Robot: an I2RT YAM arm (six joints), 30 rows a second.
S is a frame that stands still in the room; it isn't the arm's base.
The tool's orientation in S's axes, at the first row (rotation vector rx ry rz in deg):
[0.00, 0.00, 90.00]
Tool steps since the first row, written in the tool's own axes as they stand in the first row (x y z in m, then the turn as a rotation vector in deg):
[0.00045, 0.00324, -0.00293, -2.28, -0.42, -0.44]
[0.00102, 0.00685, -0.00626, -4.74, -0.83, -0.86]
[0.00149, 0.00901, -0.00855, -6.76, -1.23, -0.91]
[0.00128, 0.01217, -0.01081, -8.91, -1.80, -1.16]
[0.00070, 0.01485, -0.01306, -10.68, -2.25, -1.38]
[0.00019, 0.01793, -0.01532, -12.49, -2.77, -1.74]
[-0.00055, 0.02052, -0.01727, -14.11, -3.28, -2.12]
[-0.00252, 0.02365, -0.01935, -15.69, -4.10, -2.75]
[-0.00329, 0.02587, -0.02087, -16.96, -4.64, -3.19]
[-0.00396, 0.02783, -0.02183, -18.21, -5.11, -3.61]
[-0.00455, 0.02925, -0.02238, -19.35, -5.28, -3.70]
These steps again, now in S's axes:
[-0.00324, 0.00045, -0.00293, 0.42, -2.28, -0.44]
[-0.00685, 0.00102, -0.00626, 0.83, -4.74, -0.86]
[-0.00901, 0.00149, -0.00855, 1.23, -6.76, -0.91]
[-0.01217, 0.00128, -0.01081, 1.80, -8.91, -1.16]
[-0.01485, 0.00070, -0.01306, 2.25, -10.68, -1.38]
[-0.01793, 0.00019, -0.01532, 2.77, -12.49, -1.74]
[-0.02052, -0.00055, -0.01727, 3.28, -14.11, -2.12]
[-0.02365, -0.00252, -0.01935, 4.10, -15.69, -2.75]
[-0.02587, -0.00329, -0.02087, 4.64, -16.96, -3.19]
[-0.02783, -0.00396, -0.02183, 5.11, -18.21, -3.61]
[-0.02925, -0.00455, -0.02238, 5.28, -19.35, -3.70]

